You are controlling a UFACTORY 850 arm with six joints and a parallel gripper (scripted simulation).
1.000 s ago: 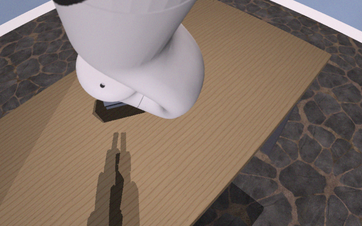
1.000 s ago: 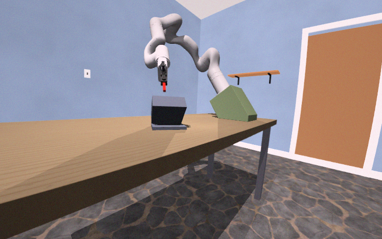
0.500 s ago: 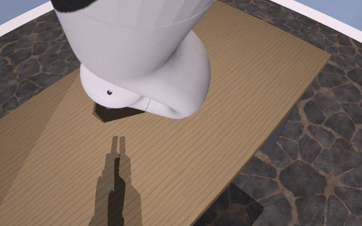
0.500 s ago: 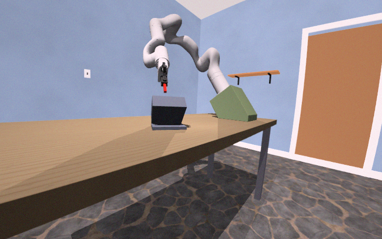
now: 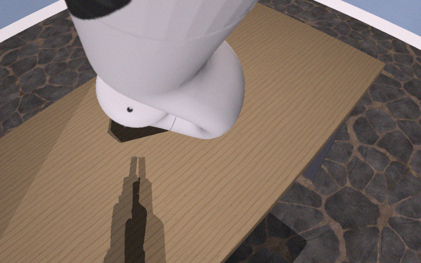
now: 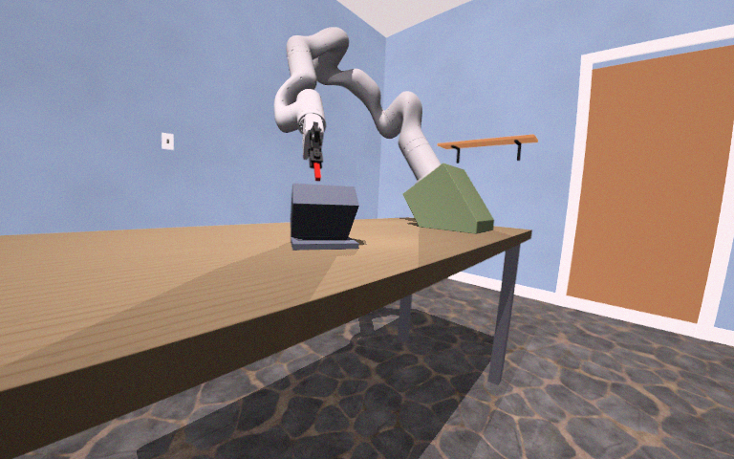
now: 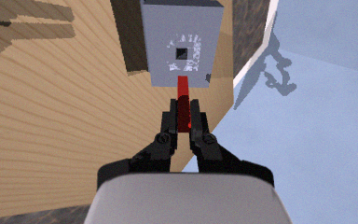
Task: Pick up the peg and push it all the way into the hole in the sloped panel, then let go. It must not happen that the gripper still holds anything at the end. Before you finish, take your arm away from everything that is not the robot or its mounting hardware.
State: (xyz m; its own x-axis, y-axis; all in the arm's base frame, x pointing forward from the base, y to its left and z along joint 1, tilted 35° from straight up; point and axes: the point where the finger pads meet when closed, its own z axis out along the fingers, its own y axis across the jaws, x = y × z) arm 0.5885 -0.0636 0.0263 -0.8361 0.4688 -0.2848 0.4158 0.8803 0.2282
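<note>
The thin grey plate is 19 cm below my hand, 12 cm to the left of it and 8 cm ahead of it. Also, from my hand: red peg (3 cm below, 2 cm to the left, 1 cm ahead).
</note>
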